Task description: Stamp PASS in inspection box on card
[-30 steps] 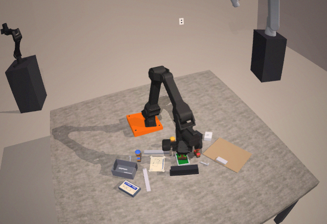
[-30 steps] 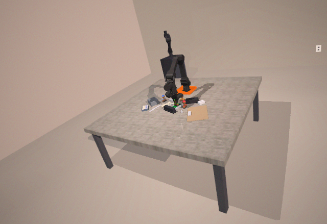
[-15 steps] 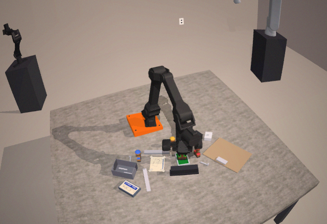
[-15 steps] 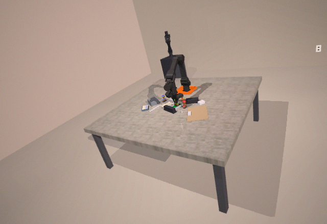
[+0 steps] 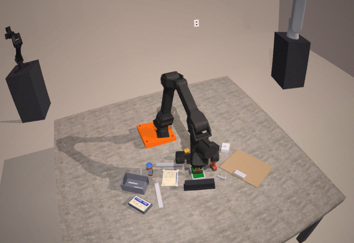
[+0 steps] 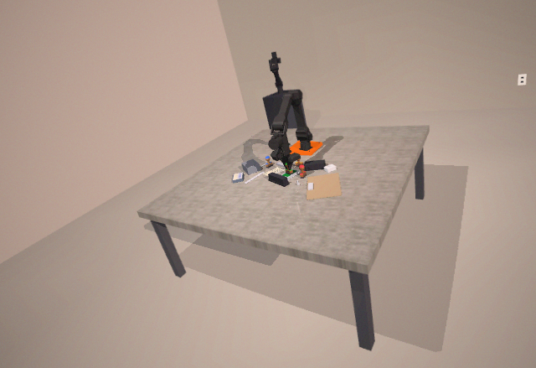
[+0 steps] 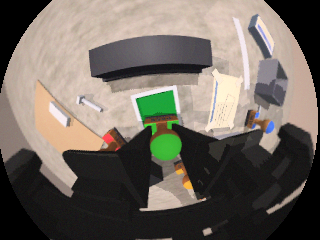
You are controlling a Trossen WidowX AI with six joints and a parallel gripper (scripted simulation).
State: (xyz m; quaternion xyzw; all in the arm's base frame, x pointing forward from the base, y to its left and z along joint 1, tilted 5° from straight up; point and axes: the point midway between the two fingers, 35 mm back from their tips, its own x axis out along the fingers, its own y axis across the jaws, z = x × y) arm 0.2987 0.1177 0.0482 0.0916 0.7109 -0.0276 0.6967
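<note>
My gripper tip is right at the green-topped stamp. Also, from my gripper tip: green ink pad 30 mm below; then yellow stamp 120 mm behind, 30 mm to the right, 20 mm below; then red stamp 80 mm to the left, 20 mm below, 20 mm behind.
</note>
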